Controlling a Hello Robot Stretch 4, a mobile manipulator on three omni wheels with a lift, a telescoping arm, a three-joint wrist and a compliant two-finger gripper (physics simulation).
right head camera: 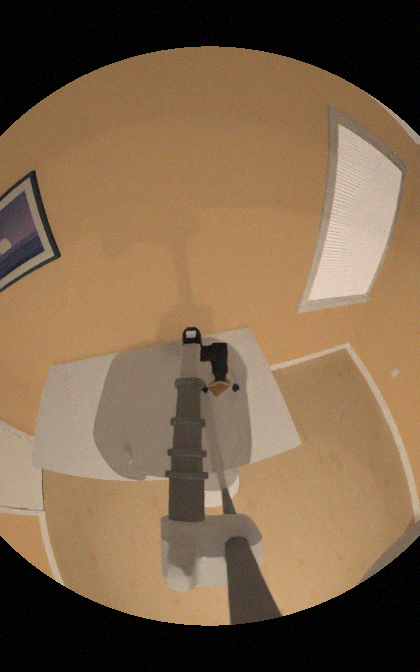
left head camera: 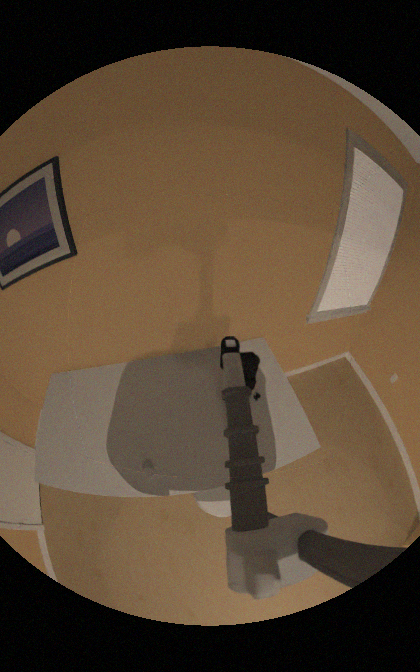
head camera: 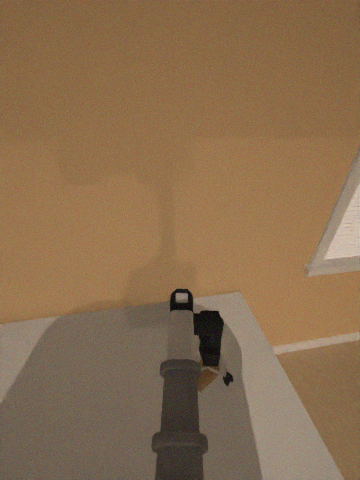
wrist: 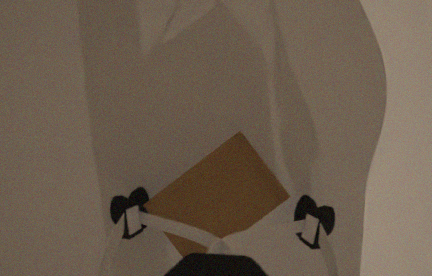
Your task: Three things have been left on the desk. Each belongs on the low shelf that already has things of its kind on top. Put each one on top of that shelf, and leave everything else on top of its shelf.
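Places are measured from the robot's base along level axes (x ahead, y left, z up), in millimetres.
Where they show: gripper, fingertip midpoint: [head camera: 205, 380] [wrist: 221, 209].
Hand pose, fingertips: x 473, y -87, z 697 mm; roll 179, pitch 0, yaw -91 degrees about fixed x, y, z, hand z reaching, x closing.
After its pixels a point has its place.
A brown rectangular block [head camera: 208, 380] @(x 461, y -95, z 728 mm) [right head camera: 218, 388] [wrist: 220, 185] @(x 502, y -86, z 743 mm) lies turned at an angle on the pale desk [head camera: 280, 425] @(x 355, y -306, z 692 mm) [left head camera: 75, 425] [right head camera: 70, 415] [wrist: 400, 200] @(x 483, y -255, z 693 mm). My gripper [right head camera: 220, 386] [wrist: 221, 209] @(x 473, y -87, z 697 mm) is open, with one fingertip to each side of the block. In the wrist view the left fingertip is close to the block's left corner and the right one stands a little off its right corner. Whether the left tip touches it I cannot tell. The arm hides part of the block in the head camera view. The other two desk things and the low shelves cannot be made out.
The wall [head camera: 150, 225] @(x 846, y 125, z 1104 mm) stands right behind the desk, with a window [left head camera: 372, 235] [right head camera: 360, 215] at the right and a framed picture [left head camera: 30, 225] at the left. A white rounded thing [right head camera: 222, 492] shows at the desk's front edge. My extended arm [head camera: 180, 405] @(x 250, y -1, z 1109 mm) crosses the desk.
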